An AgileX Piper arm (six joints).
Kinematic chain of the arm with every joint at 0, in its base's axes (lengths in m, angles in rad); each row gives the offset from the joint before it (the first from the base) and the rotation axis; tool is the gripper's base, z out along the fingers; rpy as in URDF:
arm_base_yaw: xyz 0 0 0.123 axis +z
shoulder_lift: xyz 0 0 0 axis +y
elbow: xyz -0.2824 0 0.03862 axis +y
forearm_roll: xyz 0.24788 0 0.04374 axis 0.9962 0 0.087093
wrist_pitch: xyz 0 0 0 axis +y
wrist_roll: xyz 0.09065 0 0.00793 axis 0.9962 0 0.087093
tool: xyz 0 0 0 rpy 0 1.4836 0
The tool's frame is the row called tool.
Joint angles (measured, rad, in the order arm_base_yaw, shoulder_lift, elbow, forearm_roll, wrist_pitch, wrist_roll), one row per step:
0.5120 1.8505 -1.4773 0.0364 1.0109 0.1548
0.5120 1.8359 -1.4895 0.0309 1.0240 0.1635
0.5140 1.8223 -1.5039 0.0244 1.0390 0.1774
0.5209 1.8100 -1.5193 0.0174 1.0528 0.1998
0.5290 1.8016 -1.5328 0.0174 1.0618 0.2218
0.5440 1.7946 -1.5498 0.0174 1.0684 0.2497
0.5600 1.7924 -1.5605 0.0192 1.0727 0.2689
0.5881 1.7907 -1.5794 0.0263 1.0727 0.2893
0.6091 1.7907 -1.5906 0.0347 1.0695 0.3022
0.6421 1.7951 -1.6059 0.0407 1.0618 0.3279
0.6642 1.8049 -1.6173 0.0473 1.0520 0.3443
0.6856 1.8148 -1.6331 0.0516 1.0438 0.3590
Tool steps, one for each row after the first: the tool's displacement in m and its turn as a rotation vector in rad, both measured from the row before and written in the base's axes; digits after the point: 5 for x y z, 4 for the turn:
-0.00101 -0.00103 0.00862 0.0042 -0.0131 -0.0065
-0.00131 -0.00042 0.00878 0.0043 -0.0121 -0.0093
-0.00205 0.00126 0.00859 0.0067 -0.0117 -0.0127
-0.00203 0.00241 0.00672 0.0123 -0.0074 -0.0126
-0.00284 0.00498 0.00725 0.0166 -0.0099 -0.0112
-0.00300 0.00551 0.00373 0.0115 -0.0027 -0.0022
-0.00490 0.01033 0.00603 0.0230 -0.0092 0.0081
-0.00389 0.00793 0.00333 0.0188 -0.0042 0.0079
-0.00556 0.01230 0.00298 0.0233 -0.0051 0.0084
-0.00277 0.00936 -0.00016 0.0169 -0.0006 0.0060
-0.00255 0.00916 0.00100 0.0165 -0.0041 0.0072

